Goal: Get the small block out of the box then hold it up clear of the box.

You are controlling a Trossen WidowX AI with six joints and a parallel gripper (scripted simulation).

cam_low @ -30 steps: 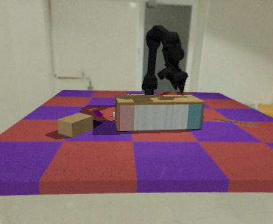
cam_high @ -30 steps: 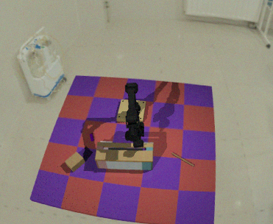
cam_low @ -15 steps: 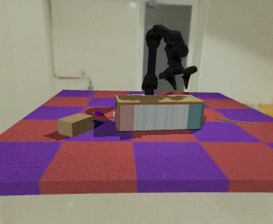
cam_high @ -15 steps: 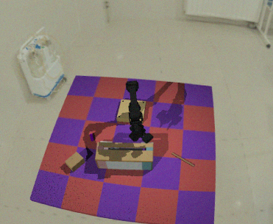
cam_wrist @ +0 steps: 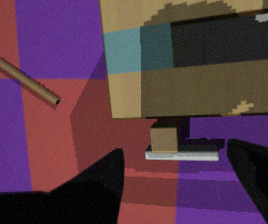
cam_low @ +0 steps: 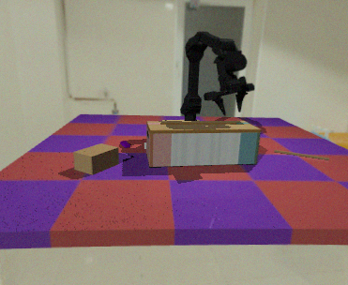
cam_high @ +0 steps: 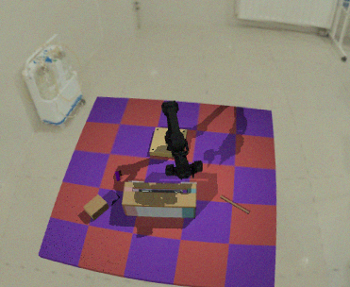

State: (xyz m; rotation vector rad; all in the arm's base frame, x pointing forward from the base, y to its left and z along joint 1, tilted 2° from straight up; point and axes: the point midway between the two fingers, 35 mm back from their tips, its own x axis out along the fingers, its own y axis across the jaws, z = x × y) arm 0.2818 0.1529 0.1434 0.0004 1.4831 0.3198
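My gripper tip is now 40 mm past the small tan block, 20 mm to the right of it and 140 mm above it. Round my gripper tip: small purple block 20 mm behind, 430 mm to the right, 150 mm below; then thin wooden stick 20 mm ahead, 280 mm to the left, 150 mm below; then wooden box 80 mm ahead, 130 mm to the right, 90 mm below.
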